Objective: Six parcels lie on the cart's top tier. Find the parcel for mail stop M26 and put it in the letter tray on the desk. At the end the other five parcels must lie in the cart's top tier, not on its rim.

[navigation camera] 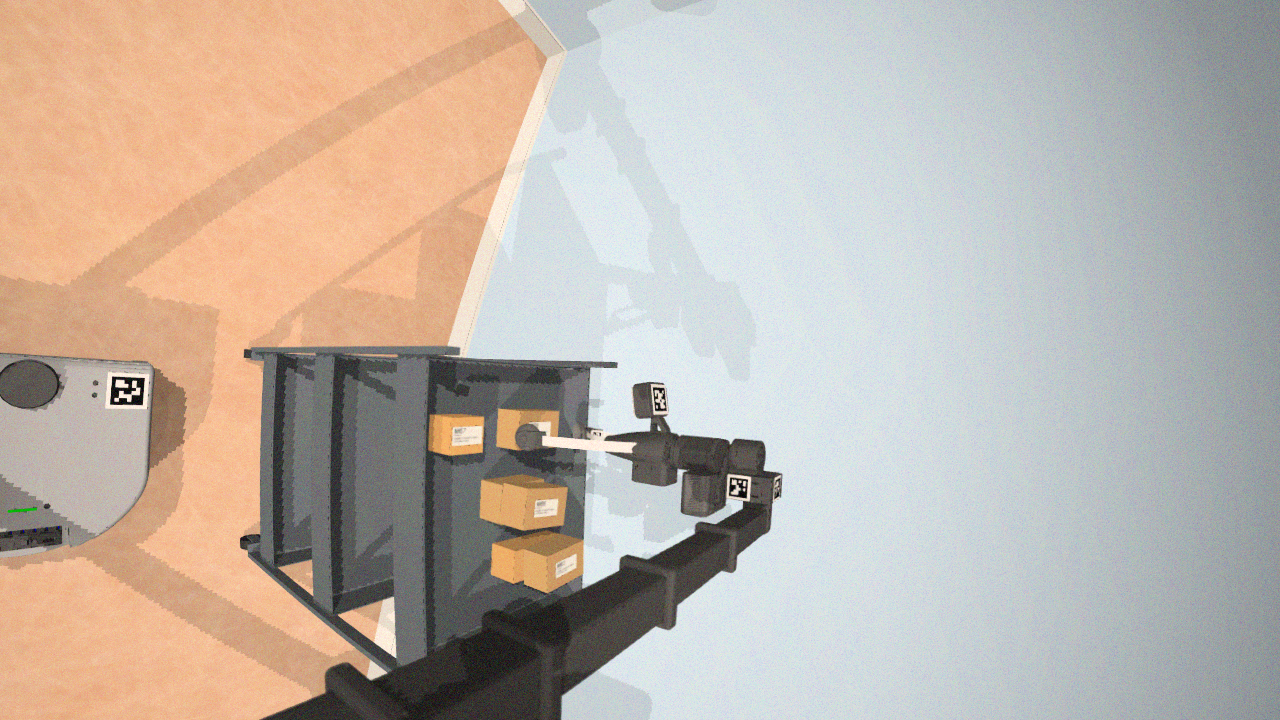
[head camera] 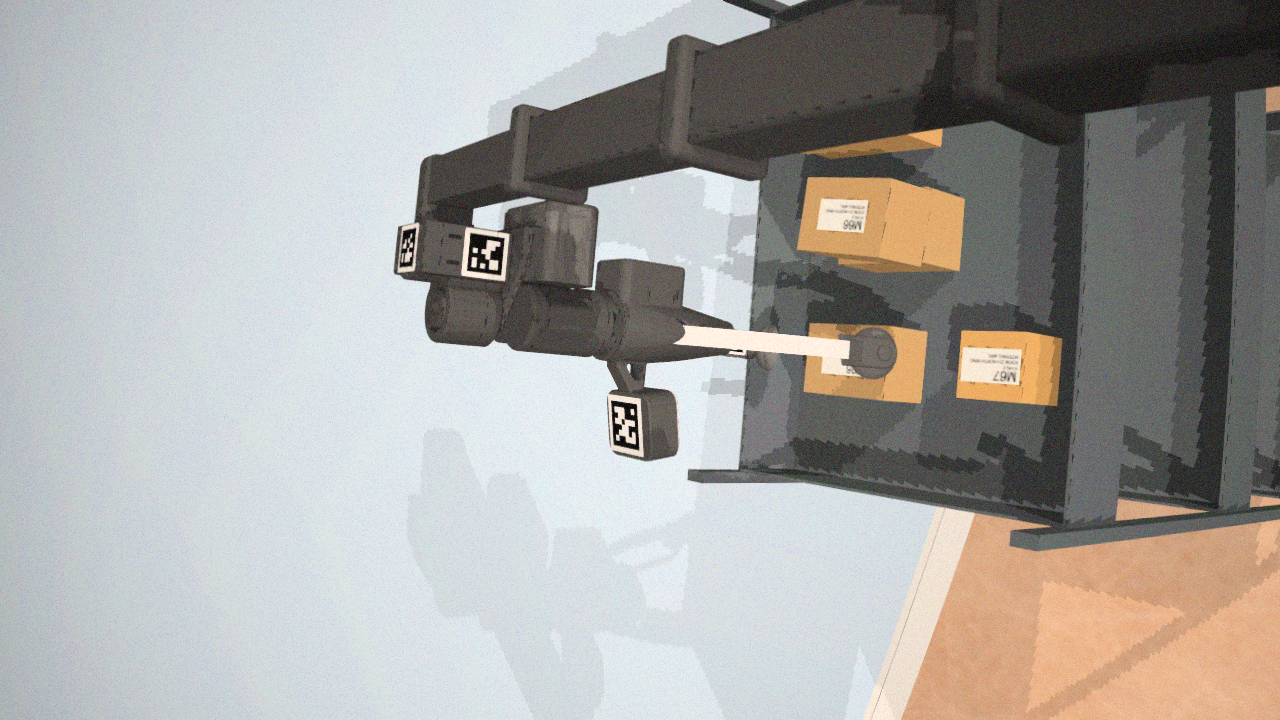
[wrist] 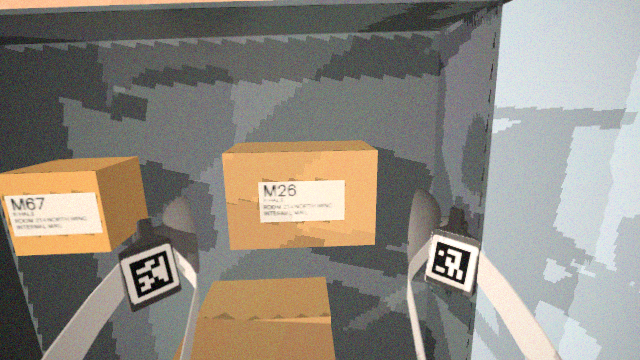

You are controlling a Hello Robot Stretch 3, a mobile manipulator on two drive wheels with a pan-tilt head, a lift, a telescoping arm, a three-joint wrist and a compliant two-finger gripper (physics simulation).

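Frame: origin at the robot's base, x ahead, y left, z up, level; metres.
Where they show: gripper, fingertip midpoint: (navigation camera: 545,434) (head camera: 833,351) (wrist: 304,217); robot's base, link origin: (navigation camera: 30,381).
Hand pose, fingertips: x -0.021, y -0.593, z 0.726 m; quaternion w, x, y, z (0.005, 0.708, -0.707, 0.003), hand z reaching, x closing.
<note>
Each offset is from my fingertips to the top centre of the thing. "*": to the spot under its first point.
The M26 parcel @[0.006 m ahead, 0.001 m left, 0.012 m down] (head camera: 908,380) (navigation camera: 517,419) (wrist: 300,167) lies label up in the top tier of the dark grey cart (head camera: 1090,358) (navigation camera: 411,510) (wrist: 465,95). My gripper (head camera: 818,349) (navigation camera: 563,437) (wrist: 304,217) is open. In the wrist view its fingertips stand left and right of the M26 parcel, with a gap on each side, and seem to be above the tier floor; their exact height is unclear. The M67 parcel @[0.003 m ahead, 0.146 m left, 0.012 m down] (head camera: 1038,349) (navigation camera: 458,445) (wrist: 120,200) lies beside M26. The M66 parcel @[0.105 m back, 0.033 m left, 0.038 m up] (head camera: 872,232) (navigation camera: 528,505) lies on M26's other side. The desk and letter tray do not show.
A second parcel @[0.105 m back, 0.030 m left, 0.012 m down] (head camera: 941,223) (navigation camera: 501,501) adjoins M66. Two more parcels @[0.209 m back, 0.018 m right, 0.040 m up] (navigation camera: 553,555) @[0.210 m back, 0.017 m right, 0.010 m down] (navigation camera: 507,559) lie near the arm (head camera: 608,125) (navigation camera: 613,604), which crosses over the cart. A parcel top @[* 0.076 m back, 0.027 m left, 0.008 m down] (wrist: 265,325) shows below M26 in the wrist view.
</note>
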